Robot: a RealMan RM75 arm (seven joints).
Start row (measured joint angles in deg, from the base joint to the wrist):
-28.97, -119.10, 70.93, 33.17, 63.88, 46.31, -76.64
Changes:
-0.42, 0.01, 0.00, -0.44, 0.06, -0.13, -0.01
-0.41, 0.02, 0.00, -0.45, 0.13, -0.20, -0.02
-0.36, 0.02, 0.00, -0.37, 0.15, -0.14, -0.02
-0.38, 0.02, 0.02, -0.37, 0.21, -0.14, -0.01
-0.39, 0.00, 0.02, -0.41, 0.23, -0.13, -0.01
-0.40, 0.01, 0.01, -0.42, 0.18, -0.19, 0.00
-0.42, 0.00, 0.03, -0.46, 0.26, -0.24, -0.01
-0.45, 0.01, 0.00, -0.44, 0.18, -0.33, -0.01
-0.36, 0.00, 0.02, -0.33, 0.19, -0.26, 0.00
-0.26, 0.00, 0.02, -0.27, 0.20, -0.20, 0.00
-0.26, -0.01, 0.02, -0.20, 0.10, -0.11, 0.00
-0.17, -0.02, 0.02, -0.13, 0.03, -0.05, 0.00
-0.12, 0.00, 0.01, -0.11, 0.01, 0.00, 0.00
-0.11, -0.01, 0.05, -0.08, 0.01, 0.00, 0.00
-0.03, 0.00, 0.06, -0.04, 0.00, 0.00, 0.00
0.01, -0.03, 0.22, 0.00, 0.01, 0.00, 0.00
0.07, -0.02, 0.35, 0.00, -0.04, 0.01, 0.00
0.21, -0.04, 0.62, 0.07, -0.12, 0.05, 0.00
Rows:
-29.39, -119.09, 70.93, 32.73, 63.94, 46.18, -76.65
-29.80, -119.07, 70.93, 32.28, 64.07, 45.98, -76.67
-30.16, -119.05, 70.93, 31.91, 64.22, 45.84, -76.69
-30.54, -119.03, 70.95, 31.54, 64.43, 45.70, -76.70
-30.93, -119.03, 70.97, 31.13, 64.66, 45.57, -76.71
-31.33, -119.02, 70.98, 30.71, 64.84, 45.38, -76.71
-31.75, -119.02, 71.01, 30.25, 65.10, 45.14, -76.72
-32.20, -119.01, 71.01, 29.81, 65.28, 44.81, -76.73
-32.56, -119.01, 71.03, 29.48, 65.47, 44.55, -76.73
-32.82, -119.01, 71.05, 29.21, 65.67, 44.35, -76.73
-33.08, -119.02, 71.07, 29.01, 65.77, 44.24, -76.73
-33.25, -119.04, 71.09, 28.88, 65.80, 44.19, -76.73
-33.37, -119.04, 71.10, 28.77, 65.81, 44.19, -76.73
-33.48, -119.05, 71.15, 28.69, 65.82, 44.19, -76.73
-33.51, -119.05, 71.21, 28.65, 65.82, 44.19, -76.73
-33.50, -119.08, 71.43, 28.65, 65.83, 44.19, -76.73
-33.43, -119.10, 71.78, 28.65, 65.79, 44.20, -76.73
-33.22, -119.14, 72.40, 28.72, 65.67, 44.25, -76.73

